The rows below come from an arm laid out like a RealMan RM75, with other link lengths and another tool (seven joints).
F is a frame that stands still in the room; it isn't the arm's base.
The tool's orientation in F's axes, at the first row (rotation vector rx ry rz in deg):
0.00 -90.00 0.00
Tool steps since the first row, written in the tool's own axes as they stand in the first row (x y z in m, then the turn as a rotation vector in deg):
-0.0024 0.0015 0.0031 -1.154 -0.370 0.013
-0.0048 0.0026 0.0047 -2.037 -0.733 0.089
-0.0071 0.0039 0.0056 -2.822 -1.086 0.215
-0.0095 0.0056 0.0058 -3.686 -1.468 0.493
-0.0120 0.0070 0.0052 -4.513 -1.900 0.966
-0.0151 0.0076 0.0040 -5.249 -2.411 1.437
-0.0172 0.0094 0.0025 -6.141 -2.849 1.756
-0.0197 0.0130 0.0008 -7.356 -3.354 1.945
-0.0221 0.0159 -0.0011 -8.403 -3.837 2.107
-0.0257 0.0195 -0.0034 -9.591 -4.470 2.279
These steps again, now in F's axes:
-0.0031 0.0015 -0.0024 -0.013 -0.370 -1.154
-0.0047 0.0026 -0.0048 -0.089 -0.733 -2.037
-0.0056 0.0039 -0.0071 -0.215 -1.086 -2.822
-0.0058 0.0056 -0.0095 -0.493 -1.468 -3.686
-0.0052 0.0070 -0.0120 -0.966 -1.900 -4.513
-0.0040 0.0076 -0.0151 -1.437 -2.411 -5.249
-0.0025 0.0094 -0.0172 -1.756 -2.849 -6.141
-0.0008 0.0130 -0.0197 -1.945 -3.354 -7.356
0.0011 0.0159 -0.0221 -2.107 -3.837 -8.403
0.0034 0.0195 -0.0257 -2.279 -4.470 -9.591

